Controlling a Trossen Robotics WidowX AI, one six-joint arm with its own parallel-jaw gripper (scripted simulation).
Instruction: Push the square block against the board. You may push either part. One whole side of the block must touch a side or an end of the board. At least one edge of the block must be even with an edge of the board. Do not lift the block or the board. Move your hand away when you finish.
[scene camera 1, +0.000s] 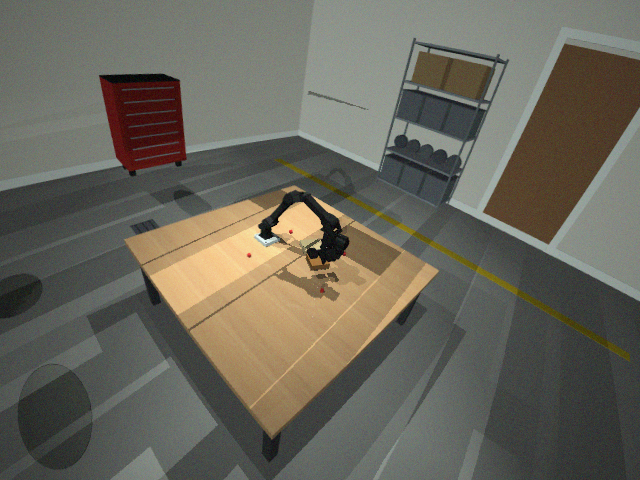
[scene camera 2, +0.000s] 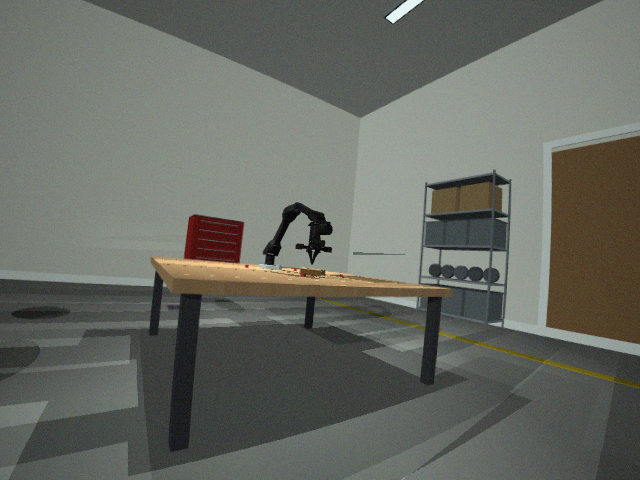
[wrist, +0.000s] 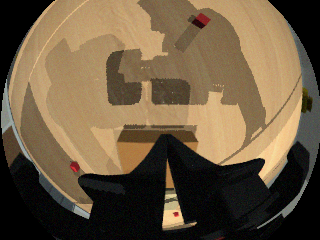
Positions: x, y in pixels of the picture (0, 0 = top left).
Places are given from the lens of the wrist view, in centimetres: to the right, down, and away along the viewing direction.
my gripper (wrist: 165, 138): 0, 2, 10
square block (wrist: 133, 146): -3, 3, 14
